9 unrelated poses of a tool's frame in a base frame.
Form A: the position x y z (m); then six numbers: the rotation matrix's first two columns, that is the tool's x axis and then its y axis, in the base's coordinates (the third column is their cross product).
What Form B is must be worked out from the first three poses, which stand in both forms.
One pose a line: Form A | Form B
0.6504 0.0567 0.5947 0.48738 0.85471 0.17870 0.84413 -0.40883 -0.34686 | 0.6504 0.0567 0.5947 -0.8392 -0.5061 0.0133 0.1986
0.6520 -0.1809 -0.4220 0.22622 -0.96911 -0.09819 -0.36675 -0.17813 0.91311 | 0.6520 -0.1809 -0.4220 0.6708 -0.4978 -0.3729 0.4038
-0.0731 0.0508 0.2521 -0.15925 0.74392 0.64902 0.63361 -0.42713 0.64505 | -0.0731 0.0508 0.2521 0.6464 0.5328 0.5438 0.0507
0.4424 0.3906 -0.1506 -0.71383 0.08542 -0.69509 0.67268 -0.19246 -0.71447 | 0.4424 0.3906 -0.1506 0.3157 0.6003 -0.7047 0.2083
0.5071 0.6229 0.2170 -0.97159 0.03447 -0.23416 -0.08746 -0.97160 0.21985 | 0.5071 0.6229 0.2170 -0.1151 0.1151 0.9862 0.0309
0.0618 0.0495 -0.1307 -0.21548 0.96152 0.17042 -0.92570 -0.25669 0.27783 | 0.0618 0.0495 -0.1307 0.1548 0.0579 0.7774 0.6069
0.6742 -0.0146 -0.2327 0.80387 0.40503 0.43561 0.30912 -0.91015 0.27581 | 0.6742 -0.0146 -0.2327 0.9448 0.1890 0.2497 0.0960
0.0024 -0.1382 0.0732 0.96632 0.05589 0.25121 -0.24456 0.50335 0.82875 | 0.0024 -0.1382 0.0732 0.4906 -0.0961 0.0872 0.8616
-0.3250 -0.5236 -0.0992 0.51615 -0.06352 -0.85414 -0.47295 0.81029 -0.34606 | -0.3250 -0.5236 -0.0992 -0.2818 0.4759 0.1242 0.8238
